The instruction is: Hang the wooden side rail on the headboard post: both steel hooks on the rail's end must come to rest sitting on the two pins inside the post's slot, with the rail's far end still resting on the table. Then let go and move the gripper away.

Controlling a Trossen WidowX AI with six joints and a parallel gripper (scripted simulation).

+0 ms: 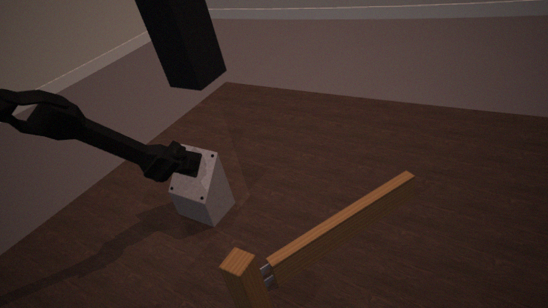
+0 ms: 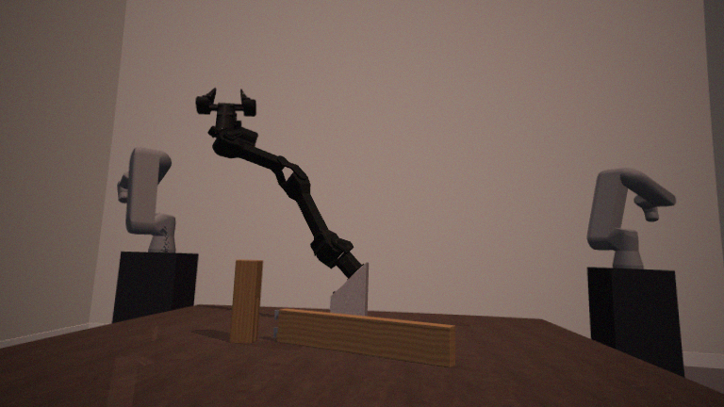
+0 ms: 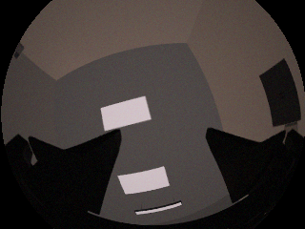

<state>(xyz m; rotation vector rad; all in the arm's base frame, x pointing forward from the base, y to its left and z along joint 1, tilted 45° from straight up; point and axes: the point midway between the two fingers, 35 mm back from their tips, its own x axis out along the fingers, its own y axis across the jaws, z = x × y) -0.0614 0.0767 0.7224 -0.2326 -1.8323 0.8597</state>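
Now: gripper tip 42 cm short of the headboard post, 23 cm to the right of it and 66 cm above it.
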